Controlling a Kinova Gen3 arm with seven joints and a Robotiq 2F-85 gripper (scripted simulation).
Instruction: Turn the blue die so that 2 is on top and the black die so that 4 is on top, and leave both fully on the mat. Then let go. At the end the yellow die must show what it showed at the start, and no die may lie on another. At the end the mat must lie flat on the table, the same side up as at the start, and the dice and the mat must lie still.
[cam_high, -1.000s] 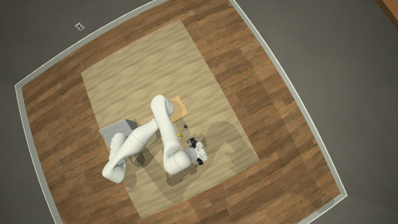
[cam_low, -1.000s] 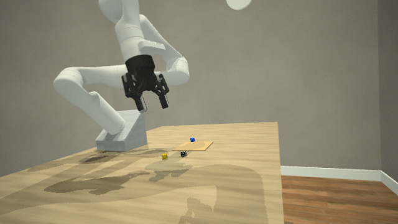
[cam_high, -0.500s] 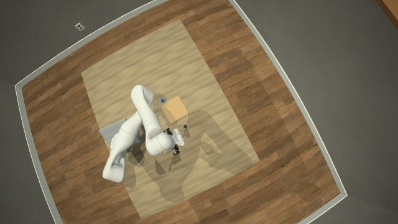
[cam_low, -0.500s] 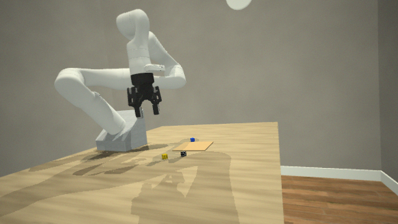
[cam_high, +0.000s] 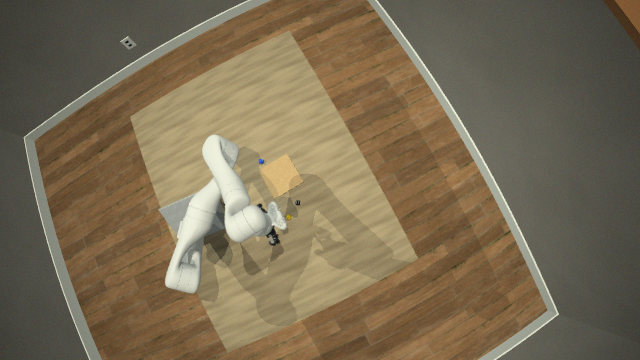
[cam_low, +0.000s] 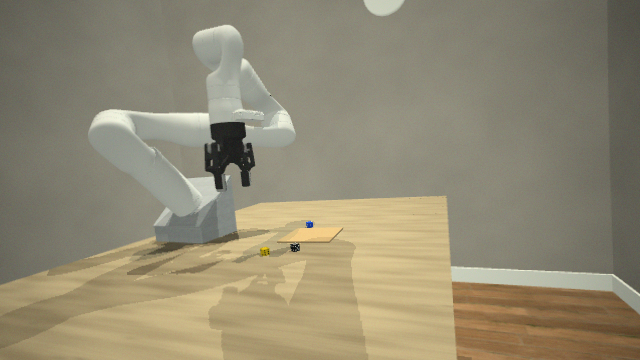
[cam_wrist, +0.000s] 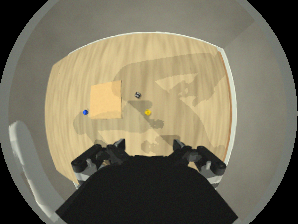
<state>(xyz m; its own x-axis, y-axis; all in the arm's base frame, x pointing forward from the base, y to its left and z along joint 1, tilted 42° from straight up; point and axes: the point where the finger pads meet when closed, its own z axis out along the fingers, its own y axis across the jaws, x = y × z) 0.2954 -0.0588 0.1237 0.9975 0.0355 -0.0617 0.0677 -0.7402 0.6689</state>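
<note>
The yellow die lies 150 mm below my hand, 60 mm ahead of it and 10 mm to the left of it. Round my hand: black die (150 mm below, 110 mm ahead, 50 mm to the left); then tan mat (180 mm to the left, 160 mm below, 90 mm ahead); then blue die (270 mm to the left, 150 mm below, 40 mm ahead).
</note>
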